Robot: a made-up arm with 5 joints.
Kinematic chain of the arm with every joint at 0, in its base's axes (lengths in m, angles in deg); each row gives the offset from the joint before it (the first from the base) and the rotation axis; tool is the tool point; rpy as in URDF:
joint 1: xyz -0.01 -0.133 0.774 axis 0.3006 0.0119 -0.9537
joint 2: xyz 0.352 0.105 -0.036 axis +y
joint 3: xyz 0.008 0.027 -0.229 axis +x
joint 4: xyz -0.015 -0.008 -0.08 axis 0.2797 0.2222 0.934
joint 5: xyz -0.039 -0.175 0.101 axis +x
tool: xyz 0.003 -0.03 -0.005 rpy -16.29 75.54 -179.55
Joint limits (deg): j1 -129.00..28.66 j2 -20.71..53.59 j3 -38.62..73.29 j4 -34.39..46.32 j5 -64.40..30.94
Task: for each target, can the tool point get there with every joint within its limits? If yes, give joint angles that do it. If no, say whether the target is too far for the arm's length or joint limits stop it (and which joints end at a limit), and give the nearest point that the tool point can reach.
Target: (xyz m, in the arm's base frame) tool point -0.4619 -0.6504 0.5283
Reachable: no: joint limits stop it (at a limit: joint 2, joint 3, joint 5) | nearest point -0.0265 -0.2090 0.5732 | short by 0.622 m
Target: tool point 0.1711 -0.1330 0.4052
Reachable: yes | joints -4.51 13.17 59.31 -13.47 -47.76
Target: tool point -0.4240 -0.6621 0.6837
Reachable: no: joint limits stop it (at a limit: joint 2, joint 3, joint 4, joint 5) | nearest point -0.0326 -0.2069 0.6459 | short by 0.602 m
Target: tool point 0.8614 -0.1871 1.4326
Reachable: no: too far | nearest point 0.5018 -0.1521 0.6702 | short by 0.844 m
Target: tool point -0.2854 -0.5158 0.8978
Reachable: no: joint limits stop it (at a limit: joint 2, joint 3, joint 4, joint 5) | nearest point -0.0221 -0.2144 0.6491 | short by 0.471 m
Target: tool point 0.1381 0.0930 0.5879
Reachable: yes | joints -85.02 25.84 -21.24 8.54 -31.21
